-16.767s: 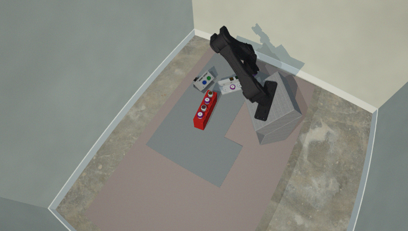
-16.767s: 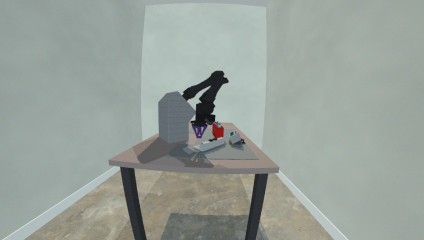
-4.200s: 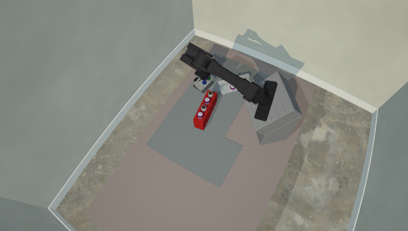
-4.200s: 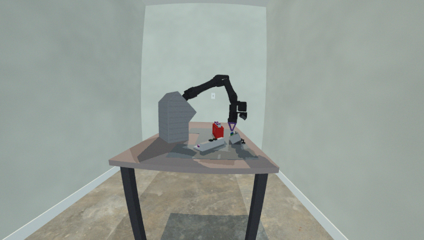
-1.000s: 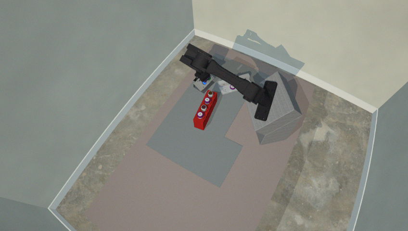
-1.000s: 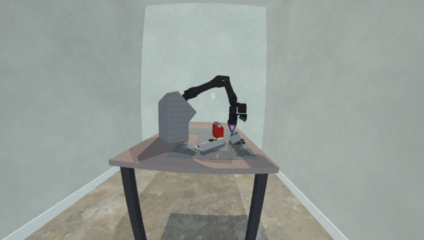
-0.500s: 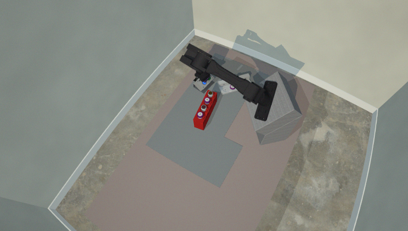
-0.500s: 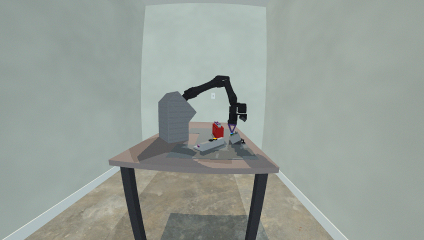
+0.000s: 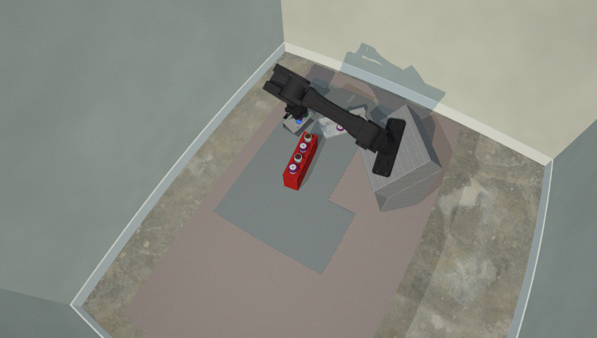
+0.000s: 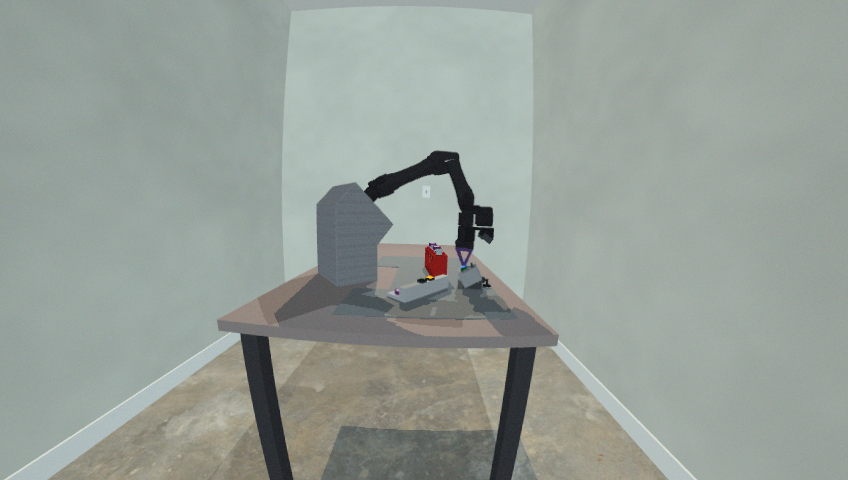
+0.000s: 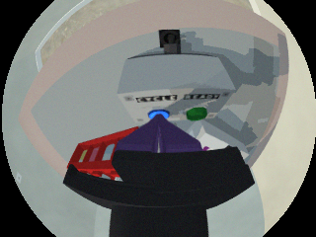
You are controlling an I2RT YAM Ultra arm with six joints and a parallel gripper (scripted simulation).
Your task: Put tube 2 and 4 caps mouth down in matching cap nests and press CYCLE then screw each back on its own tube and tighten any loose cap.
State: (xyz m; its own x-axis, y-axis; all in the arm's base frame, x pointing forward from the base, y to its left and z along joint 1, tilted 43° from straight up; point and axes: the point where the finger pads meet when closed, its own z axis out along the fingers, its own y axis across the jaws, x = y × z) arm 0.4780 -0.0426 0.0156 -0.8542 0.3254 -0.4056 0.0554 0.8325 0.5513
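Now: hand 10 mm above the blue cycle key. Round my hand: green ready key: 50 mm to the right, 10 mm below; then key desk: 20 mm ahead, 20 mm to the right, 20 mm below.
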